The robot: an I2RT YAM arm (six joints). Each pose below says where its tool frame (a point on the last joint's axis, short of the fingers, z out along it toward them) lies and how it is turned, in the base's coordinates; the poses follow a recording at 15 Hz.
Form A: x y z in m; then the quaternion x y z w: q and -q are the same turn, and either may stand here.
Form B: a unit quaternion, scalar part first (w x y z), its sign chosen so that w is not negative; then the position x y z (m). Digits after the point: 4 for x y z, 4 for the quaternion.
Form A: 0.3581 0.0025 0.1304 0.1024 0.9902 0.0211 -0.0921
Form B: 0.0921 -0.1024 -0.9902 -0.0211 0.3581 0.0025 0.1304
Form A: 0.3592 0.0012 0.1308 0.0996 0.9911 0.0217 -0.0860
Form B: 0.0860 -0.0996 -0.9911 -0.0217 0.3592 0.0012 0.1308
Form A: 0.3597 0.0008 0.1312 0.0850 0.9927 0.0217 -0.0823
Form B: 0.0823 -0.0850 -0.9927 -0.0217 0.3597 0.0008 0.1312
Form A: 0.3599 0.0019 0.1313 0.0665 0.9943 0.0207 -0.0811
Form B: 0.0811 -0.0665 -0.9943 -0.0207 0.3599 0.0019 0.1313
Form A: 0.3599 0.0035 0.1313 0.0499 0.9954 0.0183 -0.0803
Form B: 0.0803 -0.0499 -0.9954 -0.0183 0.3599 0.0035 0.1313
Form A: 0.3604 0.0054 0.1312 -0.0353 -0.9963 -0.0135 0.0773
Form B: 0.0773 -0.0353 -0.9963 -0.0135 0.3604 0.0054 0.1312
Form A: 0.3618 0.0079 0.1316 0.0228 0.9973 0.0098 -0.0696
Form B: 0.0696 -0.0228 -0.9973 -0.0098 0.3618 0.0079 0.1316
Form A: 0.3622 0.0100 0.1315 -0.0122 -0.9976 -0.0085 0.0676
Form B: 0.0676 -0.0122 -0.9976 -0.0085 0.3622 0.0100 0.1315
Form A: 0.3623 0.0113 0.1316 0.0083 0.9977 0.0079 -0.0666
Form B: 0.0666 -0.0083 -0.9977 -0.0079 0.3623 0.0113 0.1316
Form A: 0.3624 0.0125 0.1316 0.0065 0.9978 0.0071 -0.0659
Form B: 0.0659 -0.0065 -0.9978 -0.0071 0.3624 0.0125 0.1316
